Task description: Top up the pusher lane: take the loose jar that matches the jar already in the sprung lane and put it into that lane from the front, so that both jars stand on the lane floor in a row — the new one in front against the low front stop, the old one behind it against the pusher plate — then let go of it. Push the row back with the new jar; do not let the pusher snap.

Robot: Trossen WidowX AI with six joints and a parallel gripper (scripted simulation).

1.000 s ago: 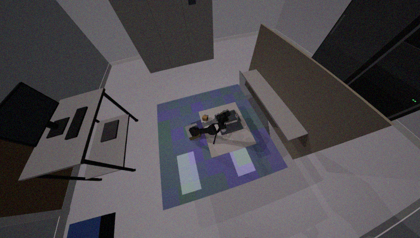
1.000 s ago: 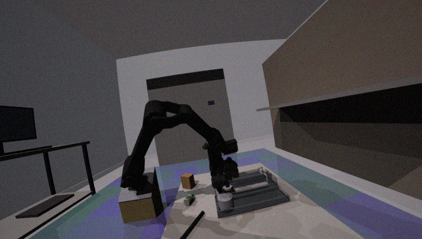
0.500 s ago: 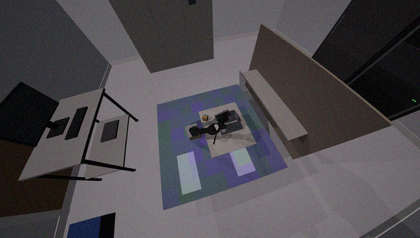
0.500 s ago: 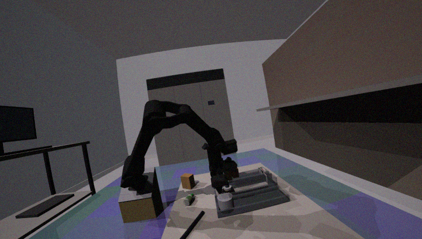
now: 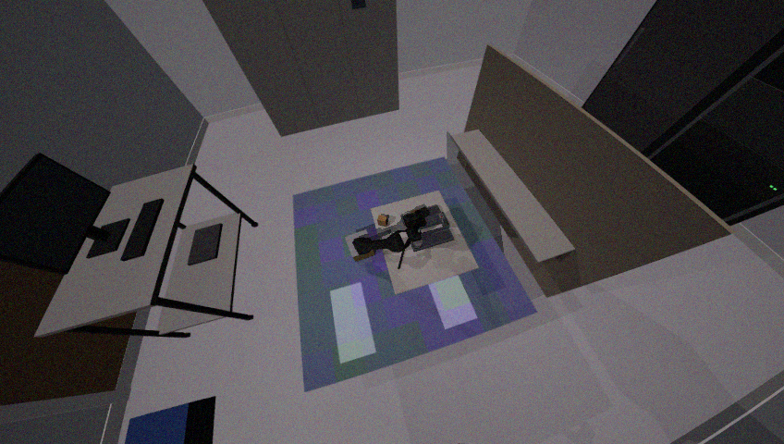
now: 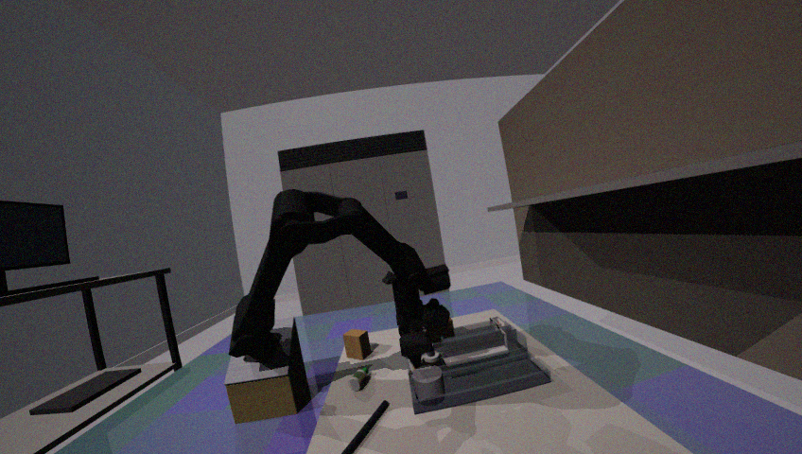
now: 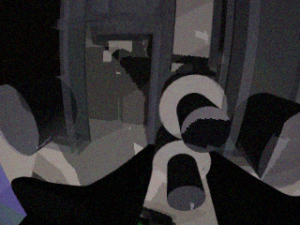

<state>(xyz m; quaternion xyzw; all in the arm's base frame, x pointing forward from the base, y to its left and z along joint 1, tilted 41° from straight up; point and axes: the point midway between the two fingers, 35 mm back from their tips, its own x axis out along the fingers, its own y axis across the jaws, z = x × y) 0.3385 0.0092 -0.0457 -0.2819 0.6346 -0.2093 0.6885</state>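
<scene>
Right now the dark grey lane rack is 14 cm ahead of my gripper tip, 3 cm to the left of it and 2 cm below it. Also, from my gripper tip: brown box 17 cm behind, 14 cm to the left; black rod 14 cm to the right, 10 cm behind, 3 cm below.
</scene>
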